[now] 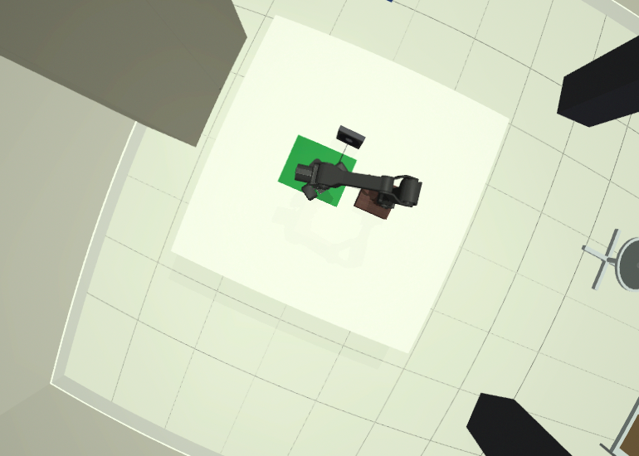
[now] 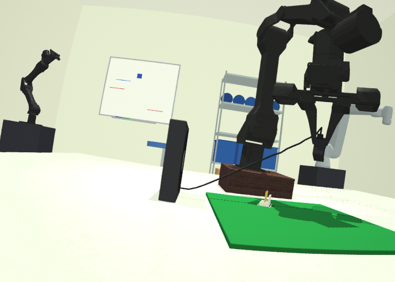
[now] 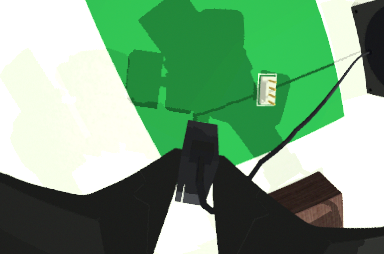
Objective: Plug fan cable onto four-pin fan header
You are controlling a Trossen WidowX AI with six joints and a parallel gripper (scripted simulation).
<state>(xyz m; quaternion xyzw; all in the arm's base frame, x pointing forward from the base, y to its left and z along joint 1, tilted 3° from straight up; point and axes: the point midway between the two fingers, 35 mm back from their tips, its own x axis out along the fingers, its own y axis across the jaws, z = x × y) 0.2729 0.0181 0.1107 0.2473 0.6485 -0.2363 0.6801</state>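
The white four-pin fan header is 20 mm behind my gripper tip, 80 mm to the right of it and 120 mm below it. The rest, counted from my gripper tip: green board 50 mm ahead, 60 mm to the right, 130 mm below; then black plug 10 mm behind, 10 mm below; then black fan 50 mm behind, 230 mm to the right, 60 mm below.
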